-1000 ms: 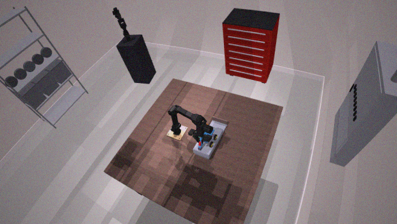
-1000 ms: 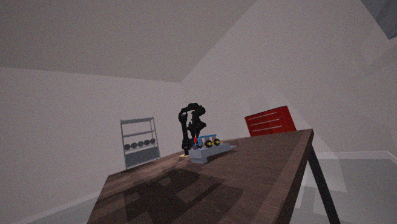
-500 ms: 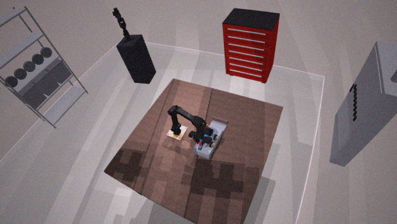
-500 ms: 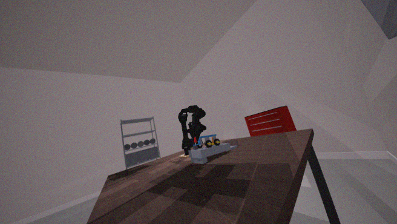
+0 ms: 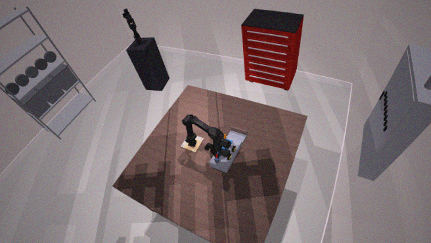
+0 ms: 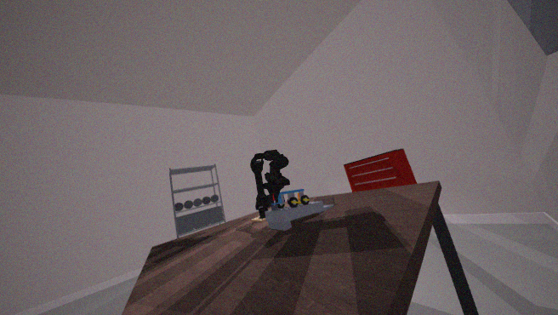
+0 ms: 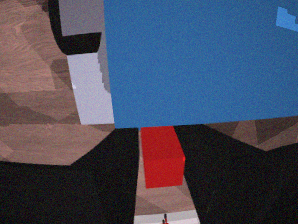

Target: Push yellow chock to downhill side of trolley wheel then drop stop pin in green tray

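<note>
The yellow chock lies 19 cm to the left of my gripper tip and 5 cm below it. From my gripper tip the other things lie so: grey ramp: 10 cm to the left, 8 cm below, 4 cm ahead; then stop pin: right at my gripper tip; then blue trolley: 9 cm to the left, 4 cm ahead, 2 cm below.
</note>
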